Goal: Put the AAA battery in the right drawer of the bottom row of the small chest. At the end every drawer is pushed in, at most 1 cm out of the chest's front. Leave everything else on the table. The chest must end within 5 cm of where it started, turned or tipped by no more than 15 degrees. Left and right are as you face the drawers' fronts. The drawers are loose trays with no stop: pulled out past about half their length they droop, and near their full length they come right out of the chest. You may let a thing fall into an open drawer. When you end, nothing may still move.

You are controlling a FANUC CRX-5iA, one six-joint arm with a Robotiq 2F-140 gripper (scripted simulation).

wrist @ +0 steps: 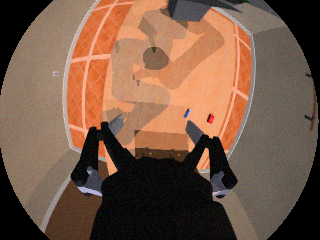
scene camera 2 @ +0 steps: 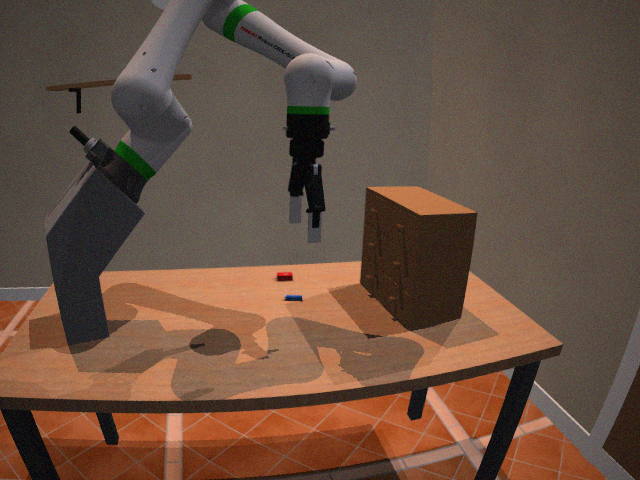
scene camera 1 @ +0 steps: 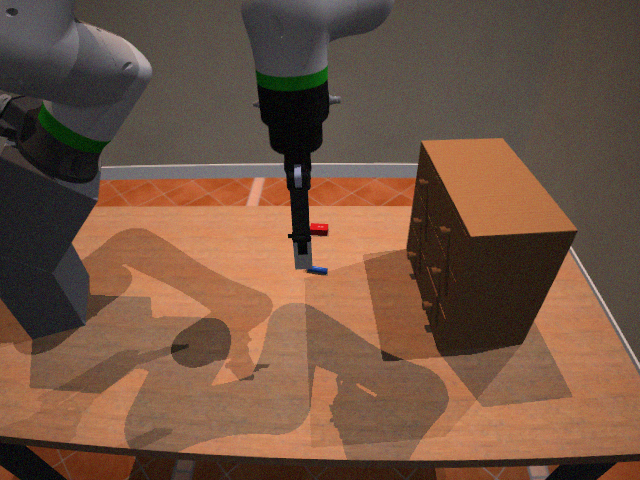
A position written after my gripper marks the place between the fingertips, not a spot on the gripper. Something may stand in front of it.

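Note:
My gripper [scene camera 1: 302, 236] is visible, and so is a chest [scene camera 1: 519, 237]. Scene camera 2 gives me the chest [scene camera 2: 446, 230] as well, along with my gripper [scene camera 2: 304, 231]. In the wrist view I see my gripper [wrist: 155, 122] too.

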